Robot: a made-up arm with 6 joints.
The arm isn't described. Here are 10 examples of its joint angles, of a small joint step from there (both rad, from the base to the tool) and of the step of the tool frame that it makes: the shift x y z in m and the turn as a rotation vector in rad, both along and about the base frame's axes.
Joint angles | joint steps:
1: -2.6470 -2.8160 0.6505 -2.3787 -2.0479 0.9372 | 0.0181 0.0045 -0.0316 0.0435 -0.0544 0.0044
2: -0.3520 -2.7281 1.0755 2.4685 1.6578 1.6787 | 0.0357 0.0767 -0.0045 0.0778 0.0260 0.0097
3: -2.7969 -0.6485 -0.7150 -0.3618 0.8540 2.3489 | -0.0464 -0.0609 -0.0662 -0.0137 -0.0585 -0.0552
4: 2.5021 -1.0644 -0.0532 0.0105 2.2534 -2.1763 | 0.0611 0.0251 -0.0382 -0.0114 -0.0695 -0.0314
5: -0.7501 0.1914 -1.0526 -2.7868 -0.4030 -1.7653 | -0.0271 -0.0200 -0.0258 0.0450 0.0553 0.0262
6: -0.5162 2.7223 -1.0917 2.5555 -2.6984 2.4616 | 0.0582 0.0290 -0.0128 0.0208 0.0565 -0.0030
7: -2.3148 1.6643 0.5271 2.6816 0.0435 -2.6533 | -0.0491 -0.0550 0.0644 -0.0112 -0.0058 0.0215
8: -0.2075 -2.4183 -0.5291 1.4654 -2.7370 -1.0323 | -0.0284 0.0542 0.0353 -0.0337 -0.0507 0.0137
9: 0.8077 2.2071 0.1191 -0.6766 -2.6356 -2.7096 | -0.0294 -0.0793 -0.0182 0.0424 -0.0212 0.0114
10: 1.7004 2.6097 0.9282 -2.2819 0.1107 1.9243 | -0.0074 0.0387 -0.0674 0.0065 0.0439 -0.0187
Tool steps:
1: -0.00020 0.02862 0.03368 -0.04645 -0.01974 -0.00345
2: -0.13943 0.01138 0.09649 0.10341 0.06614 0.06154
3: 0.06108 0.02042 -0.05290 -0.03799 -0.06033 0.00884
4: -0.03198 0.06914 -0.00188 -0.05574 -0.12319 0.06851
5: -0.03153 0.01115 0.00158 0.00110 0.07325 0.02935
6: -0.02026 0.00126 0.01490 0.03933 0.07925 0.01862
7: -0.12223 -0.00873 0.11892 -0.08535 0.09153 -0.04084
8: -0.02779 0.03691 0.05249 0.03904 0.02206 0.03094
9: 0.08210 0.05444 0.05215 0.05521 -0.01176 -0.00883
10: 0.01885 -0.12150 0.00026 -0.12712 -0.05286 -0.01357
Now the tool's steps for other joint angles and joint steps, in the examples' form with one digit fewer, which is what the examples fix.
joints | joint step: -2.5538 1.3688 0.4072 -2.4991 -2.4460 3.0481 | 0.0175 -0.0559 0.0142 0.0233 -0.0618 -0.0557
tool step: -0.0086 -0.0379 0.0949 -0.0647 0.0747 0.1102
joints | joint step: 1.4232 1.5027 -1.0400 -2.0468 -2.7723 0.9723 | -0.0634 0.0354 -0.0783 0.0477 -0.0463 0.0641
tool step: 0.0305 -0.0374 0.0424 -0.0717 0.0189 -0.0974
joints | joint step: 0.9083 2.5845 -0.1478 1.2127 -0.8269 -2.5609 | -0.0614 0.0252 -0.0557 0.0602 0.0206 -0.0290
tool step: -0.0466 -0.0394 0.0381 -0.0148 0.0671 -0.0587
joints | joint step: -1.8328 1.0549 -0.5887 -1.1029 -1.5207 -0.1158 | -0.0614 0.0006 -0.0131 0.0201 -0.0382 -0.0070
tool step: -0.0513 0.0287 0.0016 0.0266 -0.0416 -0.0440
